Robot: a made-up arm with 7 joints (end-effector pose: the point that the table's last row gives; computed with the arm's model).
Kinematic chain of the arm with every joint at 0, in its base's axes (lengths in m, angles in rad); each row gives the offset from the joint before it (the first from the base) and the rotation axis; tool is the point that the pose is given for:
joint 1: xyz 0 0.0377 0 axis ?
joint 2: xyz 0 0.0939 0 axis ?
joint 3: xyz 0 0 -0.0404 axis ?
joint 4: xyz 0 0 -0.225 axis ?
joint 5: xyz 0 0 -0.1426 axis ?
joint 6: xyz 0 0 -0.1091 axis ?
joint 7: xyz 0 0 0 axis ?
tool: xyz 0 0 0
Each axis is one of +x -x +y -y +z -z.
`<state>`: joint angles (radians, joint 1 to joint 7).
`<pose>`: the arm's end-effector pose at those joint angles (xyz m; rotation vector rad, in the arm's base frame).
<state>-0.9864 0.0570 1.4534 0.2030 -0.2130 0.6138 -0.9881</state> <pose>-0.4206 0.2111 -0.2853 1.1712 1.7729 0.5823</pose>
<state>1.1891 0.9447 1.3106 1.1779 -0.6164 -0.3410 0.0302</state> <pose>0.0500 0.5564 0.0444 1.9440 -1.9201 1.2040</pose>
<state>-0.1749 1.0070 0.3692 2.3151 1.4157 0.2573 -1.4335</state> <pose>0.1710 0.2475 -0.0244 0.4454 -1.4367 0.8882</pose>
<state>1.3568 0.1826 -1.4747 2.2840 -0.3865 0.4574 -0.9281</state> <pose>0.1343 -0.0364 -0.0105 -0.0307 2.9429 0.5393</pose>
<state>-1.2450 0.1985 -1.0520 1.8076 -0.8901 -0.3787 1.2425</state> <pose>-0.1925 -0.0360 -0.1931 -1.9771 -0.5294 -1.6584</pose>
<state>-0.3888 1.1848 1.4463 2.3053 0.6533 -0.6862 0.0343</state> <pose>0.0728 0.2910 0.1164 -0.7433 2.5047 1.0760</pose>
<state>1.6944 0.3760 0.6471 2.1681 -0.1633 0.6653 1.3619</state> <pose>0.0481 0.2938 0.1733 0.6054 -2.8206 -0.8188</pose>
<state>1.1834 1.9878 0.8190 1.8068 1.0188 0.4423 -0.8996</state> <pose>-0.1656 0.2480 0.2481 -1.0860 2.2378 -0.8740</pose>
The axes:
joint 1: -y
joint 2: +x
joint 3: +z
joint 4: -y
joint 5: +z
joint 6: +y
joint 7: -x

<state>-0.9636 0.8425 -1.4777 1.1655 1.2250 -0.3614 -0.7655</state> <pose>-0.3282 0.2504 -0.2542 0.3279 0.4089 -0.2108</pose>
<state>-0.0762 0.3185 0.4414 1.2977 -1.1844 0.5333 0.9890</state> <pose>0.1969 0.3343 -0.3000 0.3876 -0.0558 -0.5334</pose>
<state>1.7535 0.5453 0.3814 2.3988 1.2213 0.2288 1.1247</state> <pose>0.0062 0.2273 0.1618 -0.1030 1.5639 1.6932</pose>
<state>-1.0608 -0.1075 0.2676 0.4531 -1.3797 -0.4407 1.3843</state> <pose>-0.3775 0.1078 -0.3329 -1.7983 0.8555 -0.7148</pose>
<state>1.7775 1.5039 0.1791 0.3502 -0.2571 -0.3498 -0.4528</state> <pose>0.0004 0.6333 0.0869 1.9566 -1.6458 1.4352</pose>
